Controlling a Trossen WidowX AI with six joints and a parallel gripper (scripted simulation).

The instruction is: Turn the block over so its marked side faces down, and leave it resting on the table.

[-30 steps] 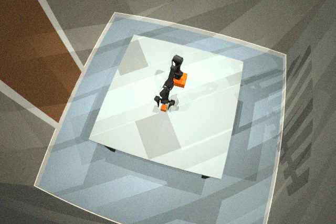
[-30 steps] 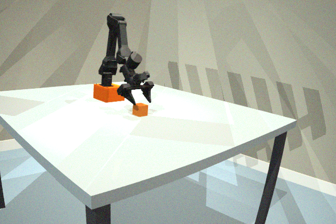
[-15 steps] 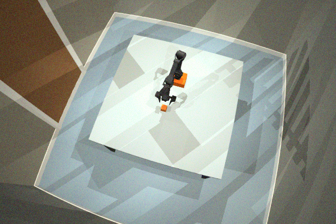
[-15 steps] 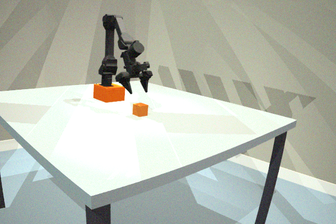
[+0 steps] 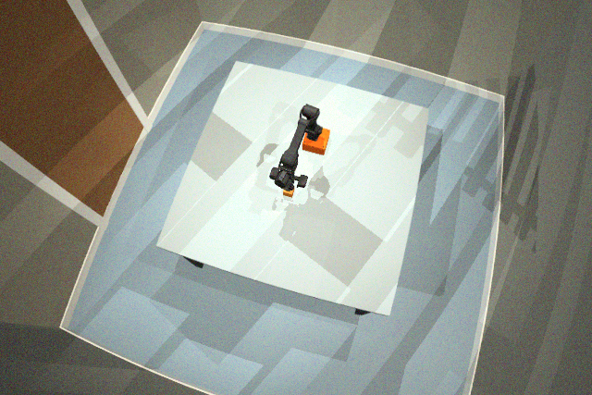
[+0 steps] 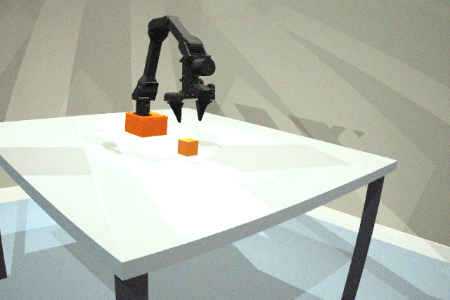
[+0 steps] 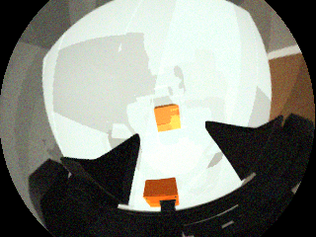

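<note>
Now: the orange block 10 mm behind my gripper tip and 90 mm below it.
</note>
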